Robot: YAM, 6 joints.
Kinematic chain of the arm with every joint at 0, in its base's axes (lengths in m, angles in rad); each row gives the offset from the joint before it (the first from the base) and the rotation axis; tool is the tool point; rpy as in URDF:
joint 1: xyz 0 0 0.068 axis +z
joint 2: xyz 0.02 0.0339 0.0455 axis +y
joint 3: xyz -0.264 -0.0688 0 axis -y
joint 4: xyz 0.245 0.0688 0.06 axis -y
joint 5: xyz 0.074 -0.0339 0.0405 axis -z
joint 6: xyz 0.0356 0 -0.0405 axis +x
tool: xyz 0 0 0 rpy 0 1.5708 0
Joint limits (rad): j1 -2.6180..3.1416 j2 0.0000..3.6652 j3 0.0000..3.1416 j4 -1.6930..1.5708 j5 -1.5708..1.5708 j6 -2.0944..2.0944
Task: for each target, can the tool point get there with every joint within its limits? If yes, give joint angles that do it. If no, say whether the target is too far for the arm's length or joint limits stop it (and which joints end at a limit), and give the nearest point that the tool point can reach.
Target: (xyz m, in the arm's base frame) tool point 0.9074 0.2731 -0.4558
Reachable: no: too far | nearest point 0.5318 0.1601 -0.2104 | short by 0.463 m
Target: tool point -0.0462 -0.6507 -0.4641
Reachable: no: too far | nearest point -0.0348 -0.4903 -0.2867 | short by 0.239 m
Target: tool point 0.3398 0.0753 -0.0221
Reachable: yes | joints 0.3099 2.4309 1.1464 -0.2895 1.1128 1.4425
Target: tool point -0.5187 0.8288 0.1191
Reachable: no: too far | nearest point -0.3426 0.5475 0.1172 | short by 0.332 m
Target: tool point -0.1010 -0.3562 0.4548
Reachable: yes | joints 1.2036 0.4023 2.5904 -1.1705 1.2375 -1.2979
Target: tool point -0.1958 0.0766 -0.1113
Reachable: yes | joints 2.6936 2.7440 1.0144 -0.6175 -0.4581 -1.7668
